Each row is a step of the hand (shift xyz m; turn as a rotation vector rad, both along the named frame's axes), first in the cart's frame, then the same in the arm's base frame.
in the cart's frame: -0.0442 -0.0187 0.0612 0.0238 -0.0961 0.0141
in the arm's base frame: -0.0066 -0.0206 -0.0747 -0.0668 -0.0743 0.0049
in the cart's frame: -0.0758 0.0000 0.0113 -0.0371 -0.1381 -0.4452
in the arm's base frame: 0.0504 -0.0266 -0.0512 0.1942 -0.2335 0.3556
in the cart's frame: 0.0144 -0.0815 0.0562 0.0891 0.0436 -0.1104
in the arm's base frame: -0.0749 -0.0557 -0.0359 0.0093 0.0497 0.1396
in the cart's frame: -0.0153 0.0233 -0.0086 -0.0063 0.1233 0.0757
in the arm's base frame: 0.0259 0.0133 -0.0021 0.0199 0.1246 -0.0711
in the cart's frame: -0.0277 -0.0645 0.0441 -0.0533 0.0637 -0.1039
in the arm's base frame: -0.0301 -0.0591 -0.0497 0.1203 0.0147 0.0549
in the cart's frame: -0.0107 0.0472 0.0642 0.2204 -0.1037 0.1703
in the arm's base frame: -0.0042 0.0521 -0.0611 -0.2955 0.0274 -0.0166
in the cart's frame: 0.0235 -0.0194 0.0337 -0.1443 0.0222 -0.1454
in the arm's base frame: -0.0431 -0.0013 -0.0144 0.1908 -0.0663 0.0408
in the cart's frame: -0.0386 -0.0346 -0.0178 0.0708 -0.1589 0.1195
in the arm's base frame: 0.0226 -0.0497 -0.0052 -0.1828 -0.0902 -0.0547
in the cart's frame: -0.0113 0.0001 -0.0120 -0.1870 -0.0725 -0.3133
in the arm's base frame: 0.0145 -0.0068 0.0038 0.2667 -0.2036 0.1606
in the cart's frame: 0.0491 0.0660 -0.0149 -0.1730 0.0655 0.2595
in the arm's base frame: 0.0000 0.0749 0.0371 0.0246 0.0482 -0.3141
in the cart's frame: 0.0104 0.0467 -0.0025 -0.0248 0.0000 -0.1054
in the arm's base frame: 0.0139 0.0454 0.0061 0.0721 -0.0320 0.0742
